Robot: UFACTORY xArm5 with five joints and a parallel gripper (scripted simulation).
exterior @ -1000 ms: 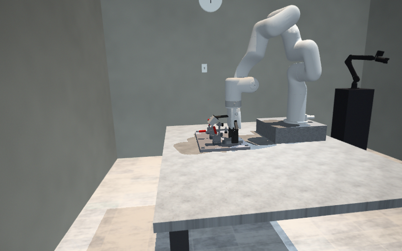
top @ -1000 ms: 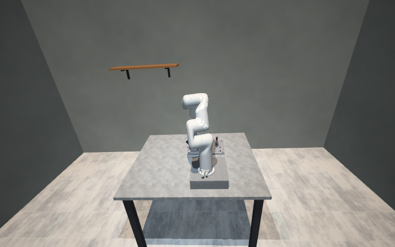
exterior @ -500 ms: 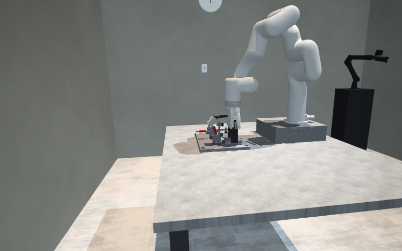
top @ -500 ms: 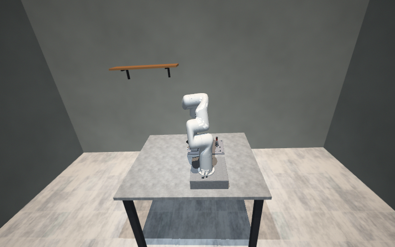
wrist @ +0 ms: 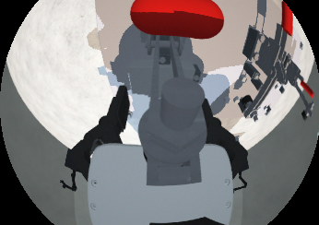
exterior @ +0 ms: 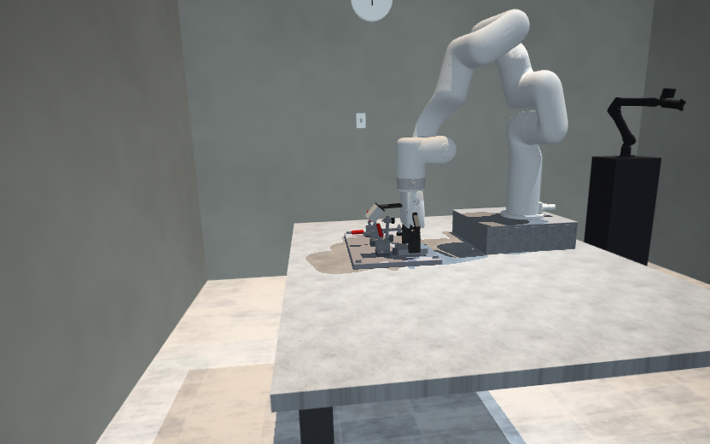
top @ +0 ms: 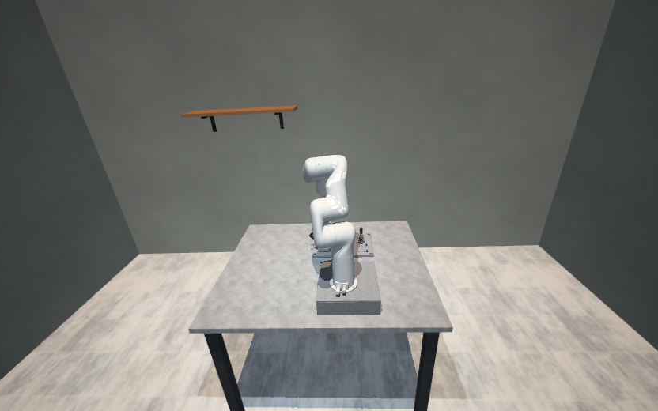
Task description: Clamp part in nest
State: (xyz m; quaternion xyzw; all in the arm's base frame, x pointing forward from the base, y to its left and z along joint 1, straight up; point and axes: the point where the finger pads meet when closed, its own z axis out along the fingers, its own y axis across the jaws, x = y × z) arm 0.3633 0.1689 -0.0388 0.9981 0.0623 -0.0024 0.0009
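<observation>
My gripper is now 1 cm above the grey block part. The rest, counted from my hand: grey fixture plate: 10 cm to the right, 6 cm ahead, 4 cm below.
</observation>
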